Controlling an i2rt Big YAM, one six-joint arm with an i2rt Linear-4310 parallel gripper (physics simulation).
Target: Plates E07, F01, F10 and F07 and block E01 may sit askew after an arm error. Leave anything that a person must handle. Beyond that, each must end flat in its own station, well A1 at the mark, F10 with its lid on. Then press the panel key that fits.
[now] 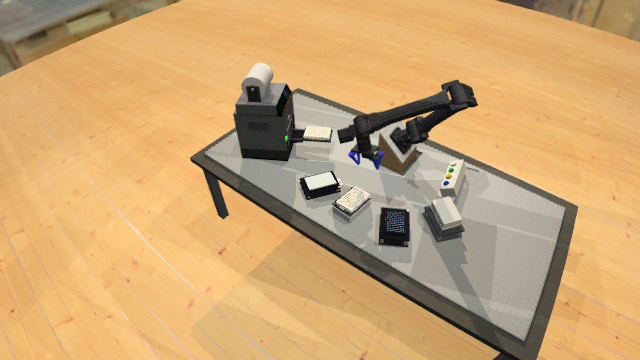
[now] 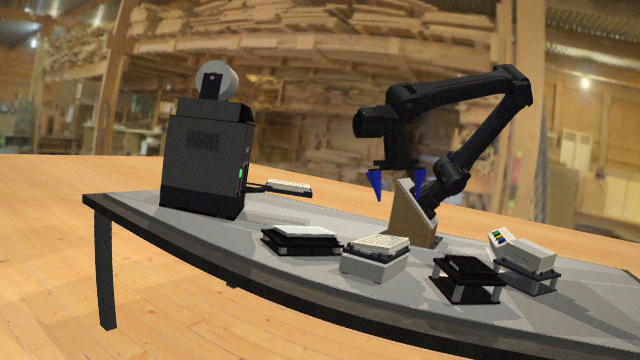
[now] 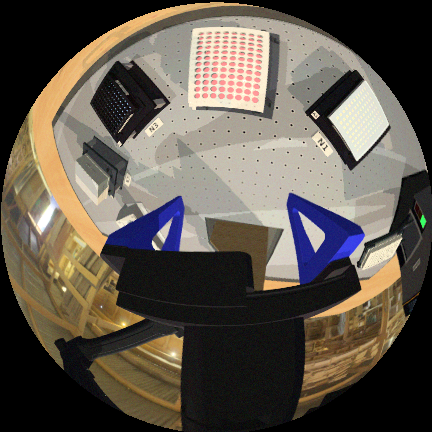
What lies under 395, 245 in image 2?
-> A white well plate with pink wells.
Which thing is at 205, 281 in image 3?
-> The gripper.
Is the gripper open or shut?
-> Open.
